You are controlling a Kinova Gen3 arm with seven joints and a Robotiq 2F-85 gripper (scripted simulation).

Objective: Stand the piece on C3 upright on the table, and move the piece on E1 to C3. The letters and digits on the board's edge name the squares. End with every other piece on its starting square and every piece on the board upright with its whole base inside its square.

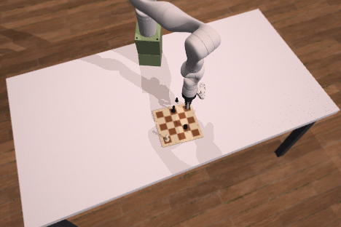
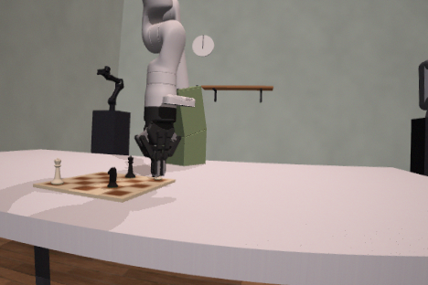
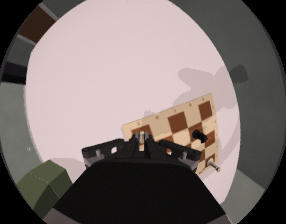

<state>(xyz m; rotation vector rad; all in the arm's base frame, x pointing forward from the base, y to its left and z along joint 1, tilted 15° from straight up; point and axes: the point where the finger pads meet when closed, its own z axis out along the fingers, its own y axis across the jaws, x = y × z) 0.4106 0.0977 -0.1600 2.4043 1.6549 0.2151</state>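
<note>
Now: the chessboard 80 mm to the right of my hand, 80 mm ahead of it and 30 mm below it. Also, from my hand: white pawn 10 mm below; black pawn 60 mm behind, 40 mm to the right, 20 mm below; black piece 80 mm to the right.
</note>
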